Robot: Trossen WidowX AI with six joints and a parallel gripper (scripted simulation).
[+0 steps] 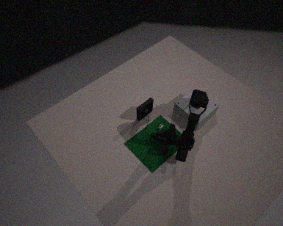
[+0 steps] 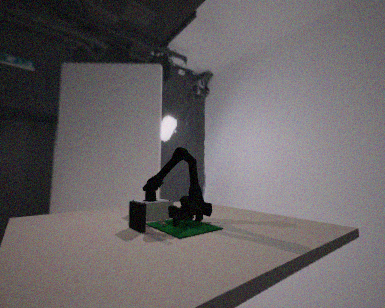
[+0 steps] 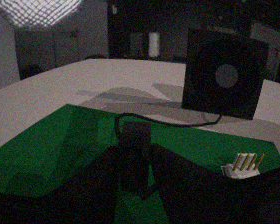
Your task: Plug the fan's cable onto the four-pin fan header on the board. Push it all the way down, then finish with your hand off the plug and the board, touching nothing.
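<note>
The fan plug is 10 mm below my gripper tip. Round my gripper tip: green board (10 mm ahead, 30 mm to the left, 50 mm below); then black fan (100 mm behind, 140 mm to the right, 20 mm above); then four-pin fan header (90 mm behind, 10 mm to the right, 40 mm below).
</note>
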